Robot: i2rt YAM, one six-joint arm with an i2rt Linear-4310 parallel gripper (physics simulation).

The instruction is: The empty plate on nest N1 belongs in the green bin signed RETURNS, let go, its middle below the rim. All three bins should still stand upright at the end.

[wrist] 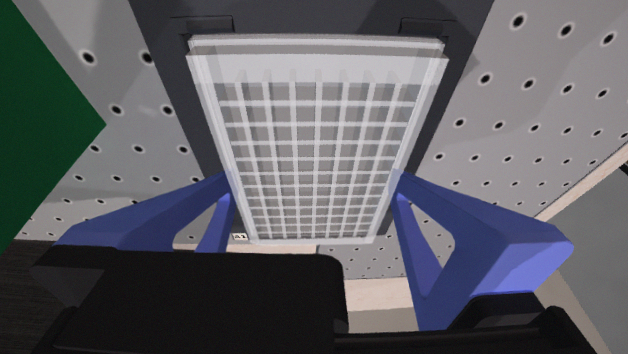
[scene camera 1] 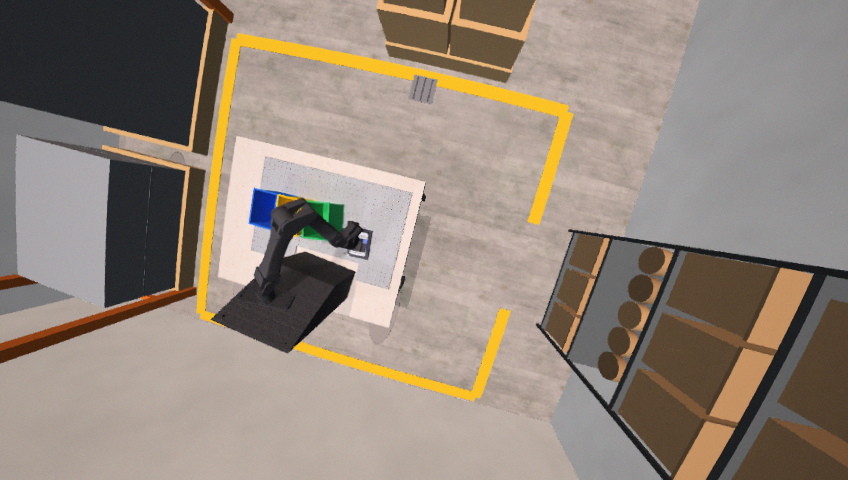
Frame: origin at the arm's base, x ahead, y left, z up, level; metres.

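Where they show: gripper, fingertip midpoint: [wrist: 313, 177] [scene camera 1: 358, 244]; arm's base, link origin: [scene camera 1: 267, 297].
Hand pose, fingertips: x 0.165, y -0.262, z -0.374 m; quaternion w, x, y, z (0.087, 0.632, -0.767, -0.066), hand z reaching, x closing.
Things, the pixels of their top centre, and the offset from my fingertips. Level surfaces: height alone.
- dark nest, top centre: [wrist: 314, 168] [scene camera 1: 359, 243] 0.007 m ahead, 0.002 m right, 0.000 m up
- green bin, top centre: [scene camera 1: 315, 220] 0.140 m ahead, 0.147 m left, 0.165 m up
- blue bin, top centre: [scene camera 1: 262, 209] 0.199 m ahead, 0.414 m left, 0.165 m up
- yellow bin, top centre: [scene camera 1: 287, 215] 0.165 m ahead, 0.288 m left, 0.165 m up
- perforated board, surface height: 0.014 m down
The clear, gridded empty plate [wrist: 317, 135] [scene camera 1: 358, 252] is at the dark nest [wrist: 315, 15] [scene camera 1: 369, 245], with its far end near two dark corner tabs. Whether it is seated or slightly raised is hard to tell. My gripper [wrist: 313, 177] [scene camera 1: 364, 241] has its blue fingers against both long sides of the plate, toward the end by the A1 label. It is shut on the plate. The green bin [scene camera 1: 334, 215] [wrist: 40, 115] stands upright to the left of the nest in both views. No sign is readable on it.
The blue bin [scene camera 1: 261, 208] and the yellow bin [scene camera 1: 287, 199] stand left of the green bin in the scene view, both upright. My dark arm [scene camera 1: 272, 255] reaches over the yellow and green bins and hides parts of them. A perforated board [scene camera 1: 380, 205] lies under the bins and nest.
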